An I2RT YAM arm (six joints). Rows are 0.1 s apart.
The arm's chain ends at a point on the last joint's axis. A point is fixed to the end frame.
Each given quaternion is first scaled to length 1.
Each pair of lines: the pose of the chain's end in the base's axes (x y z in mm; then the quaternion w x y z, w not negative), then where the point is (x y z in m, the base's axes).
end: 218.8 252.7 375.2 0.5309 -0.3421 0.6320 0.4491
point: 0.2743 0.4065 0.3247
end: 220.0 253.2 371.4 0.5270 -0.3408 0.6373 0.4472
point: 0.2755 0.4063 0.3190
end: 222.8 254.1 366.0 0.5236 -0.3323 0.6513 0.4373
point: 0.2814 0.4047 0.3097
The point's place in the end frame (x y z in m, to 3 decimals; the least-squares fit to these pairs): 0.045 -0.005 0.165
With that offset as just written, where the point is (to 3 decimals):
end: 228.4 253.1 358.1 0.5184 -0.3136 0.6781 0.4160
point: 0.294 0.398 0.294
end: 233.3 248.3 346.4 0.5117 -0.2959 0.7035 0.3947
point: 0.304 0.387 0.275
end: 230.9 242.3 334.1 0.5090 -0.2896 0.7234 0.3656
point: 0.307 0.373 0.255
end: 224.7 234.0 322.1 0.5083 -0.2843 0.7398 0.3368
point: 0.307 0.357 0.236
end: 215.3 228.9 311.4 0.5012 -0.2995 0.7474 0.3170
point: 0.297 0.348 0.219
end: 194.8 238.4 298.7 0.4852 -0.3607 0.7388 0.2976
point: 0.270 0.355 0.198
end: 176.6 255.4 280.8 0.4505 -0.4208 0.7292 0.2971
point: 0.237 0.372 0.171
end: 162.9 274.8 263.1 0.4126 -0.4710 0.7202 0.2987
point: 0.209 0.389 0.144
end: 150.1 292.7 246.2 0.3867 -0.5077 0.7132 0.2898
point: 0.189 0.402 0.120
